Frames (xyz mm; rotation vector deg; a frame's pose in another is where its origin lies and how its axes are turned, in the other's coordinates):
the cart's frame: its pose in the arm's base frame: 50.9 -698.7 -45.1 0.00 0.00 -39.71
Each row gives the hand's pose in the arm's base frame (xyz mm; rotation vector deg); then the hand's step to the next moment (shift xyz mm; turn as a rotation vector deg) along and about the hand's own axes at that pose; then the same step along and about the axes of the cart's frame.
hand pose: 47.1 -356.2 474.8 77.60 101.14 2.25
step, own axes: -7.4 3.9 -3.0 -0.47 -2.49 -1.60
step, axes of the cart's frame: 2.7 -1.5 8.3 -1.84 -2.36 0.00
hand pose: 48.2 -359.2 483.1 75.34 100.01 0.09
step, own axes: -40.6 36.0 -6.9 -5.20 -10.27 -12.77
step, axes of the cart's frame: 25.3 5.5 48.2 -11.04 -11.88 5.70
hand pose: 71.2 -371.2 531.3 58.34 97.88 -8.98
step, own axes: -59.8 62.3 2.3 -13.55 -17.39 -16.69
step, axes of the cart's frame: 33.1 34.0 72.2 -12.37 -21.82 11.63
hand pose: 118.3 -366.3 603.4 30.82 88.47 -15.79
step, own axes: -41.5 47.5 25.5 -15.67 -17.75 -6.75
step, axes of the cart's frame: 20.6 44.9 46.8 -2.37 -20.72 13.09
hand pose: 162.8 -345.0 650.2 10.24 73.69 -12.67
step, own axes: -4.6 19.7 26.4 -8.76 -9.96 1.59
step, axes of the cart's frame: 13.8 27.9 11.8 3.39 -9.48 8.78
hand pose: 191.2 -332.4 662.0 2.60 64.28 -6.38
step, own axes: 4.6 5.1 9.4 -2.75 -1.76 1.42
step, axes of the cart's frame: 6.0 10.0 -0.2 1.00 -1.37 3.13
